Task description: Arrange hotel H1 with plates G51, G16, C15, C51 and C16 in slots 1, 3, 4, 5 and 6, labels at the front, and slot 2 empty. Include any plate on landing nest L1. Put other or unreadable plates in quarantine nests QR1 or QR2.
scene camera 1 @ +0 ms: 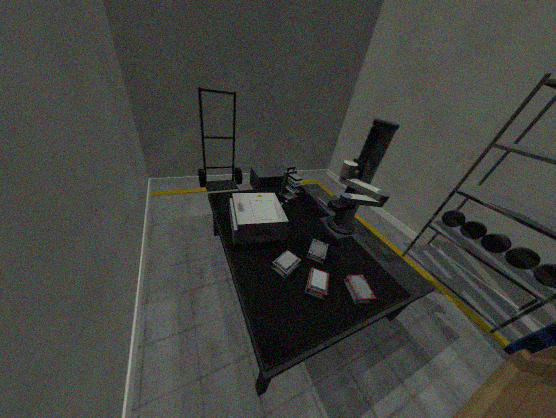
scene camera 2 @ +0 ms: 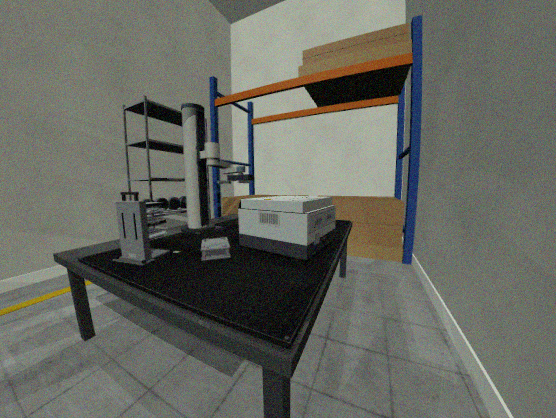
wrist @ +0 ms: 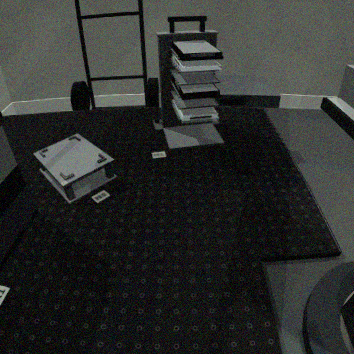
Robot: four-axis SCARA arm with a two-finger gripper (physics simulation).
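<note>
Hotel H1 stands upright at the table's far end, with light and dark plates or shelves stacked in it; their labels and slots cannot be read. My gripper is open and empty, raised above the table beside the column, apart from the hotel. Two red-edged nests stand near the front; the left one has a brighter top. Two grey nests stand behind them. Their tags and any plate labels are unreadable. The gripper does not show in the wrist view.
A white boxy device stands on the table. A raised nest with corner brackets stands between it and the hotel. The arm's column rises by the table's side. A hand truck stands behind.
</note>
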